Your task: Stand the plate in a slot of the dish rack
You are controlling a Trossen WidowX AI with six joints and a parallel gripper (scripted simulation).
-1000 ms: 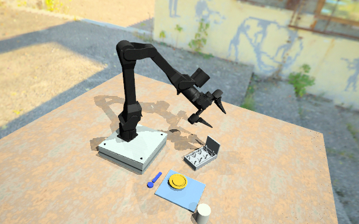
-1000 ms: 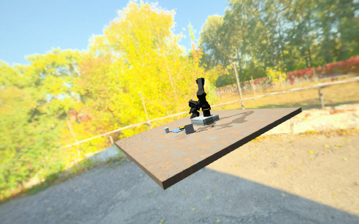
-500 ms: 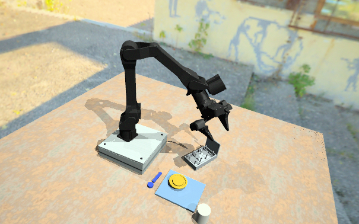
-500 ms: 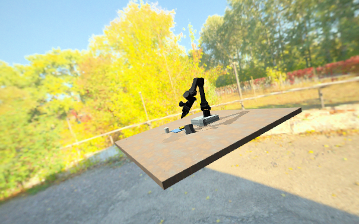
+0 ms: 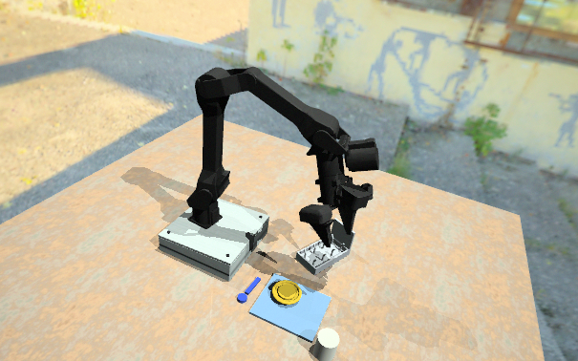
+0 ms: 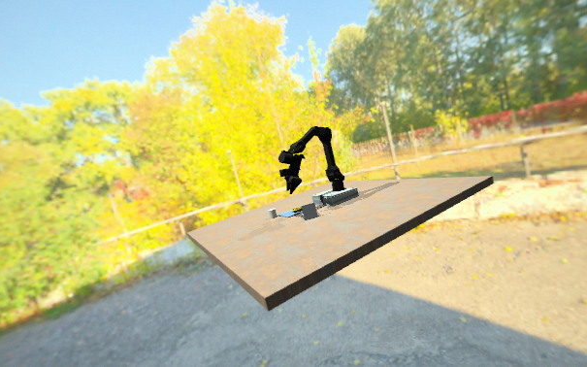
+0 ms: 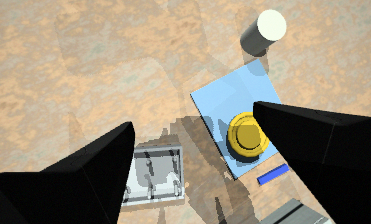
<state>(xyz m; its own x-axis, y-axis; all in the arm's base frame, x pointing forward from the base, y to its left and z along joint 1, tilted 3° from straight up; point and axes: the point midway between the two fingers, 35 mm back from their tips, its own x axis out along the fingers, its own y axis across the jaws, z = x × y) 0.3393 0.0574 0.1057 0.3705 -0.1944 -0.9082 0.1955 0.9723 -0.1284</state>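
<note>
The yellow plate is 60 mm behind my gripper tip, 100 mm to the right of it and 130 mm below it. Also, from my gripper tip: white cup (80 mm ahead, 170 mm to the right, 120 mm below); then grey dish rack (50 mm behind, 80 mm to the left, 120 mm below); then light blue mat (40 mm behind, 110 mm to the right, 140 mm below).
</note>
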